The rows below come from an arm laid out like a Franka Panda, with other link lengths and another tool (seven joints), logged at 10 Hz.
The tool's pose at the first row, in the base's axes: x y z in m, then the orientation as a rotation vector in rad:
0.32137, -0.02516, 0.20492, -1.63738, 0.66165, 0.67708
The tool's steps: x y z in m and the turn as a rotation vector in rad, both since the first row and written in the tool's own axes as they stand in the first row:
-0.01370, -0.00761, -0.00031, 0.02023, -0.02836, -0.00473
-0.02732, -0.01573, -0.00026, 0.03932, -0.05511, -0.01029
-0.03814, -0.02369, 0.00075, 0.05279, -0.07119, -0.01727
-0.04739, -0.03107, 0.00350, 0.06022, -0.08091, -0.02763
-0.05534, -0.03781, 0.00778, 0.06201, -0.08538, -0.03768
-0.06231, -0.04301, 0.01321, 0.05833, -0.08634, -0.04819
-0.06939, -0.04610, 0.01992, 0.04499, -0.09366, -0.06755
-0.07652, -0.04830, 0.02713, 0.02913, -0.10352, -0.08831
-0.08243, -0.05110, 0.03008, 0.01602, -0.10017, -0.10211
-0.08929, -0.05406, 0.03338, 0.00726, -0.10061, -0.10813
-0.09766, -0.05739, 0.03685, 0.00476, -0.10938, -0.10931
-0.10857, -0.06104, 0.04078, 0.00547, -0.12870, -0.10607
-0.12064, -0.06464, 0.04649, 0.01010, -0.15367, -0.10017
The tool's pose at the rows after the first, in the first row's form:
0.31782, -0.02349, 0.22010, -1.60749, 0.64206, 0.68694
0.31468, -0.02139, 0.23550, -1.57948, 0.62269, 0.69523
0.31322, -0.01854, 0.24858, -1.56163, 0.60847, 0.69663
0.31226, -0.01414, 0.25987, -1.55287, 0.59453, 0.69335
0.31158, -0.00842, 0.26955, -1.55149, 0.58328, 0.68876
0.31033, -0.00185, 0.27732, -1.55674, 0.57282, 0.68353
0.30736, 0.00566, 0.28360, -1.56975, 0.54792, 0.68086
0.30366, 0.01352, 0.28927, -1.58401, 0.51929, 0.68009
0.30154, 0.01721, 0.29504, -1.60021, 0.50660, 0.67314
0.29887, 0.02132, 0.30158, -1.60914, 0.49889, 0.67282
0.29546, 0.02575, 0.30945, -1.60761, 0.49097, 0.67964
0.29054, 0.03083, 0.31934, -1.59740, 0.48009, 0.69623
0.28467, 0.03772, 0.32979, -1.58037, 0.46843, 0.71720

